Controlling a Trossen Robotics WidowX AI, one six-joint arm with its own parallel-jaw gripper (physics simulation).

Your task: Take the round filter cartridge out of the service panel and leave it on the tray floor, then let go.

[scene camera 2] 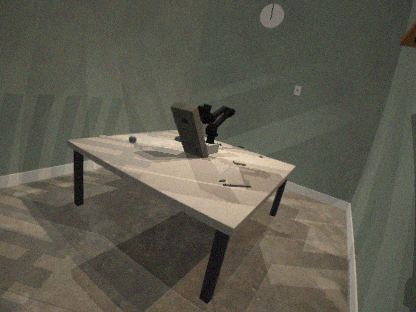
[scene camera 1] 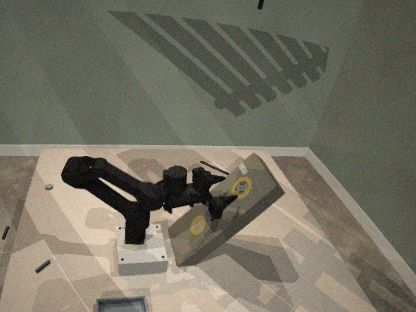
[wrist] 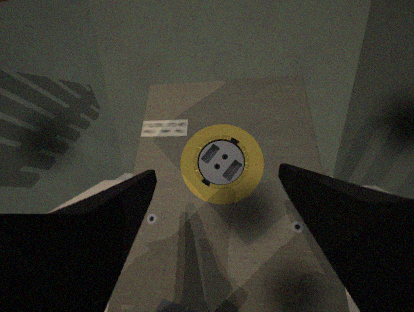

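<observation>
The service panel is a thick grey-brown board that leans on the table. The round filter cartridge is a grey disc with two dark recesses and two small holes, seated in the panel inside a yellow ring. My gripper is open and empty, with its fingertips on the left and right of the cartridge in the wrist view, short of the panel face. The tray is partly in view at the bottom edge of the first scene view, with grey walls.
A second yellow ring is lower on the panel. A white label is beside the cartridge. A thin dark rod lies behind the arm. A short dark rod lies left of the white arm base. A small round thing is on the table.
</observation>
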